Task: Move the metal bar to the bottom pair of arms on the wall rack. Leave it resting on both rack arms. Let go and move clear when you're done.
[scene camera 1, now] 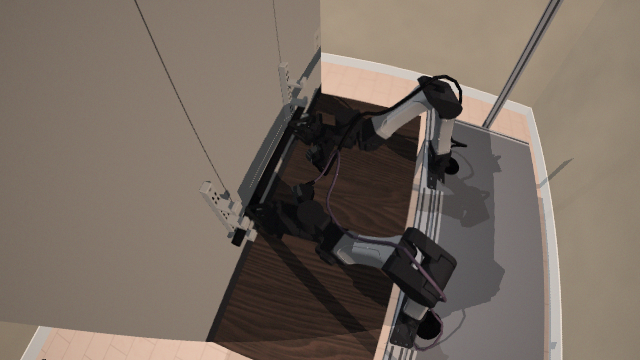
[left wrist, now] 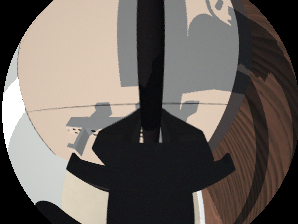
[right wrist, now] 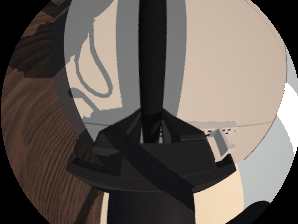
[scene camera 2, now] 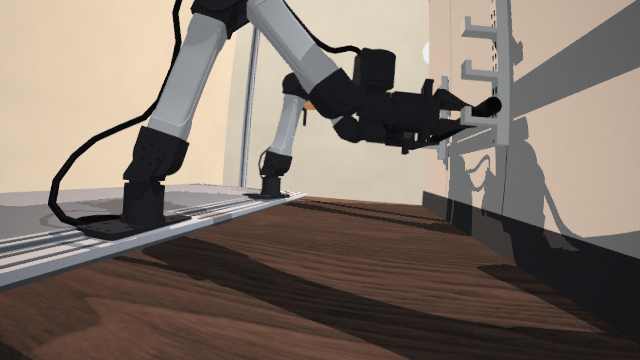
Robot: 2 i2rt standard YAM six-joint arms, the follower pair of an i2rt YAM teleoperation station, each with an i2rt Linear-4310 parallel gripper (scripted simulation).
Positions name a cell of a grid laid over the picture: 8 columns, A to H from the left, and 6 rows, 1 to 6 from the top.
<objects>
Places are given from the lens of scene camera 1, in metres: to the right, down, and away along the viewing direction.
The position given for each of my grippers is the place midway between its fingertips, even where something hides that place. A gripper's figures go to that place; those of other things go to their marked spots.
my left gripper (scene camera 1: D4): -0.19, 0.08, 0.72
black metal bar (scene camera 1: D3): -0.14, -0.02, 0.77
</objects>
